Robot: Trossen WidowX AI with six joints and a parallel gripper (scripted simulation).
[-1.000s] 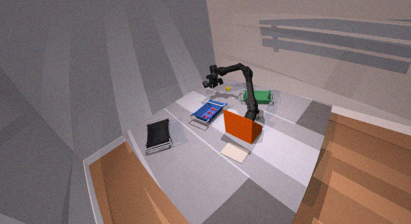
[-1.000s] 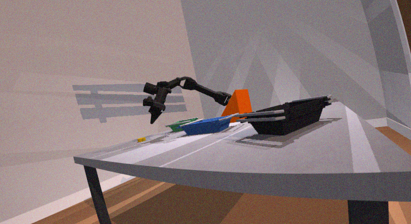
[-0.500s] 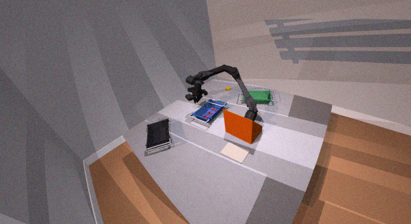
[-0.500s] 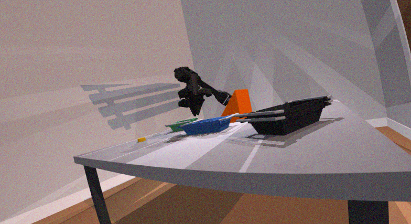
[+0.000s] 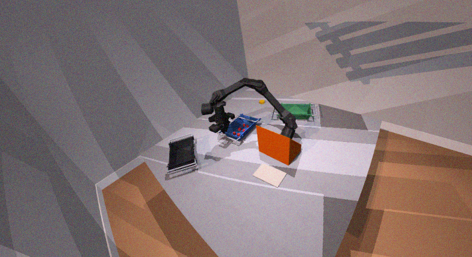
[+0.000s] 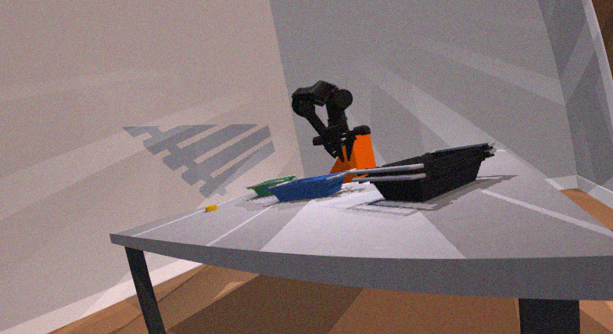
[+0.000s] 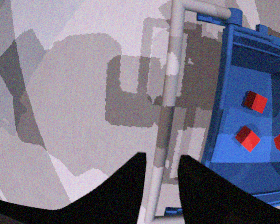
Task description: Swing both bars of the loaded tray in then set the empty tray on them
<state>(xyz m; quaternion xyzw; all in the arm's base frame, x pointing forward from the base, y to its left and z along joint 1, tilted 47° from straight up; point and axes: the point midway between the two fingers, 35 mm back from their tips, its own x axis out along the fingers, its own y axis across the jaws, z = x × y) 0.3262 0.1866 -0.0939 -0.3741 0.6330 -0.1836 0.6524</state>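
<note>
My gripper tip is 560 mm to the left of the green tray, 150 mm past it and 50 mm above it. From my gripper tip the other things lie so: beige flat card: 380 mm behind, 90 mm below; then yellow block: 560 mm to the right, 220 mm ahead, 90 mm below.
</note>
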